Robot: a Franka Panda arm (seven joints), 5 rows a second.
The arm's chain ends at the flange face. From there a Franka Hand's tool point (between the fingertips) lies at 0.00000 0.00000 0.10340 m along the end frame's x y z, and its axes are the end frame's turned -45 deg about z.
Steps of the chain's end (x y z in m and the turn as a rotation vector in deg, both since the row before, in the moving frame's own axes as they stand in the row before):
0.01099, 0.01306, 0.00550, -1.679, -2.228, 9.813
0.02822, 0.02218, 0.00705, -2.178, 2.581, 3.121
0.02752, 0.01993, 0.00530, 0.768, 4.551, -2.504
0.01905, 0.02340, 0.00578, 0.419, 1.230, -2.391
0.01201, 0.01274, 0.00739, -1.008, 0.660, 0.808
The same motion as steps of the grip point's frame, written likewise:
-0.00636, 0.01588, 0.00538, 0.388, -2.763, 9.813
0.00462, 0.04172, 0.00687, -3.365, 0.285, 3.121
0.01225, 0.03822, 0.00496, -2.675, 3.761, -2.504
-0.00095, 0.03101, 0.00575, -0.573, 1.166, -2.391
-0.00098, 0.01963, 0.00737, -1.179, -0.246, 0.808

